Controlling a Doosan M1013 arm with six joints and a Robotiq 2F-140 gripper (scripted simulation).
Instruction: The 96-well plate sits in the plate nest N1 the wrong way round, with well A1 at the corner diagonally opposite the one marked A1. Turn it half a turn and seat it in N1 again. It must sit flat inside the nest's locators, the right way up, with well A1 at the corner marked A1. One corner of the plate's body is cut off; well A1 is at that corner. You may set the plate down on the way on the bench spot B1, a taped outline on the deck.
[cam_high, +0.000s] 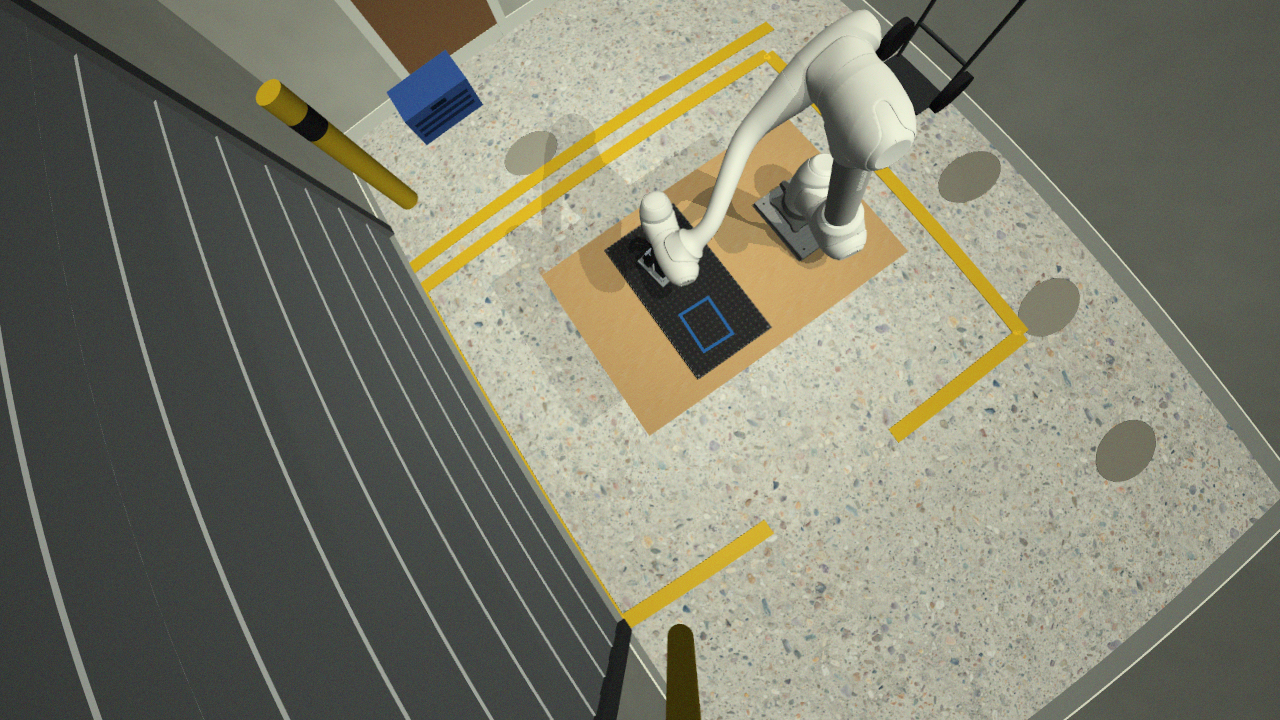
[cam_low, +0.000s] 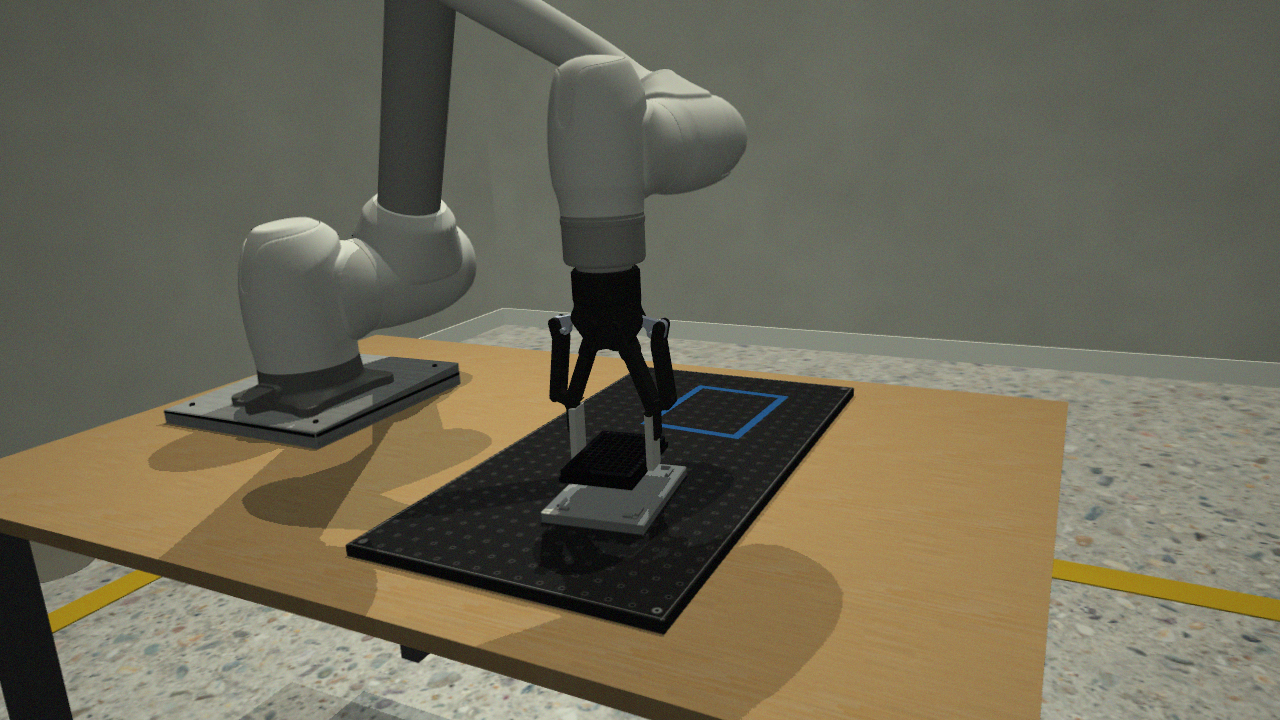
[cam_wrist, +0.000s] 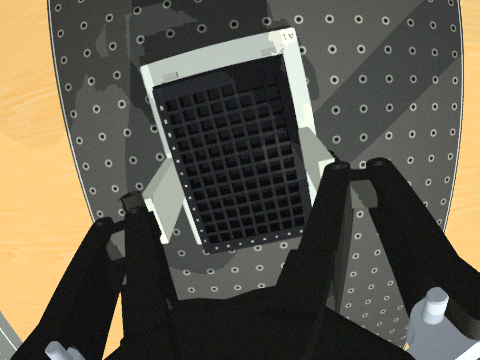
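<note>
The grey plate nest N1 lies 6 cm below my hand. From my hand the other things lie so: A1 mark (8 cm to the right, 6 cm below, 4 cm behind); black 96-well plate (2 cm below).
</note>
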